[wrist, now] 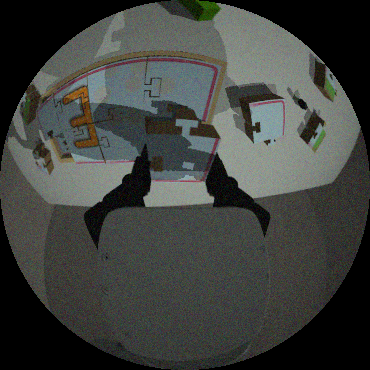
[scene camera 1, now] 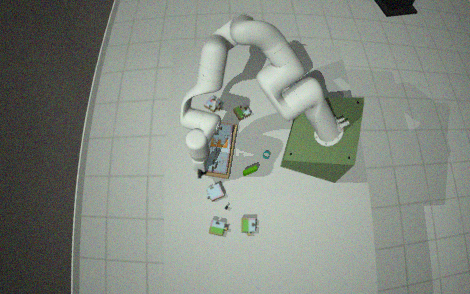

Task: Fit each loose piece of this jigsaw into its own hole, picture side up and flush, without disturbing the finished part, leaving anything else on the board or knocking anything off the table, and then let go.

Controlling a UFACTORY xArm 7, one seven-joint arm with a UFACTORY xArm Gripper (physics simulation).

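My gripper (scene camera 1: 201, 174) (wrist: 178, 155) is shut on a pale blue corner piece (wrist: 172, 148) with a pink edge line, picture side up. In the wrist view it overlaps the near right corner of the jigsaw board (scene camera 1: 233, 150) (wrist: 221, 82); its height above the board is unclear. The tan-rimmed board shows joined blue and orange pieces. A loose blue piece (scene camera 1: 216, 191) (wrist: 270, 121) lies beside the board. Two green-and-blue pieces (scene camera 1: 218, 227) (scene camera 1: 249, 224) lie farther off. Two more pieces (scene camera 1: 213, 103) (scene camera 1: 243, 111) lie past its other end. The arm hides part of the board.
A bright green block (scene camera 1: 251, 169) (wrist: 201, 9) and a small teal ring (scene camera 1: 267, 151) lie between the board and the green base platform (scene camera 1: 320, 150). A small dark object (scene camera 1: 227, 206) (wrist: 301, 103) lies near the loose blue piece.
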